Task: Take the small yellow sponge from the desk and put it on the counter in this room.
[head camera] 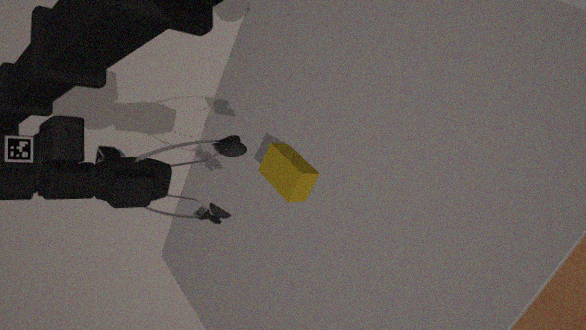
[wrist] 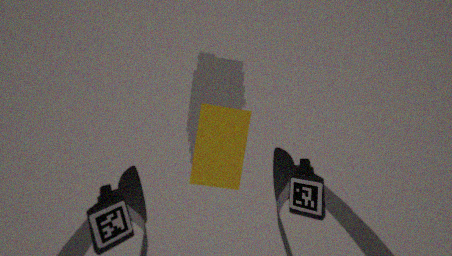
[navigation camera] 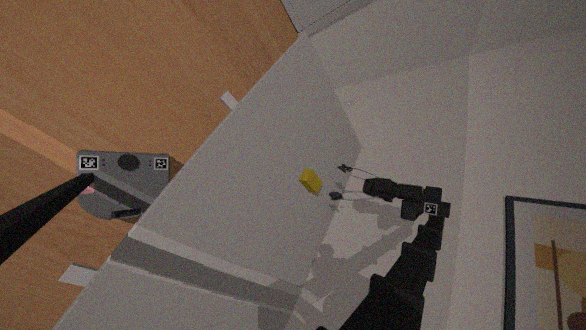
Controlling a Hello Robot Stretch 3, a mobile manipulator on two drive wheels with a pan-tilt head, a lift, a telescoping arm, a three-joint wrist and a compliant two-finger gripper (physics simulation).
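Where they show: gripper, between the fingertips: (head camera: 236,180) (wrist: 209,175) (navigation camera: 333,181); robot's base, origin of its link: (navigation camera: 128,161).
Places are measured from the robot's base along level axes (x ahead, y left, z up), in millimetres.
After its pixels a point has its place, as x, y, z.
Observation:
The small yellow sponge (head camera: 288,175) {-31, -590, 765} (navigation camera: 310,181) {-36, -585, 765} (wrist: 220,146) {-39, -616, 765} stands on the grey desk (head camera: 400,150) {-57, -389, 720} (navigation camera: 250,145) {94, -314, 720} (wrist: 375,75) {-289, -587, 720}, with its shadow beside it. My gripper (head camera: 227,179) {-23, -614, 862} (navigation camera: 340,182) {-23, -614, 862} (wrist: 209,175) {-23, -614, 862} is open, with nothing between its fingertips. In the head camera view the fingertips are to the left of the sponge and apart from it. In the wrist view the sponge lies ahead of the fingertips, between their lines and a little nearer the right one. The counter cannot be made out for certain in these views.
The pale wall (head camera: 100,270) {192, -1234, 868} (navigation camera: 500,125) {280, -1301, 1385} rises close behind the gripper, and a framed picture (navigation camera: 509,260) {-239, -882, 1392} hangs on it. My base (navigation camera: 145,172) {-46, -66, 160} stands on the wooden floor (navigation camera: 150,75) {481, -78, 0} at the desk's front edge. A grey surface (navigation camera: 320,10) {1335, -1149, 315} shows at the top of the navigation view.

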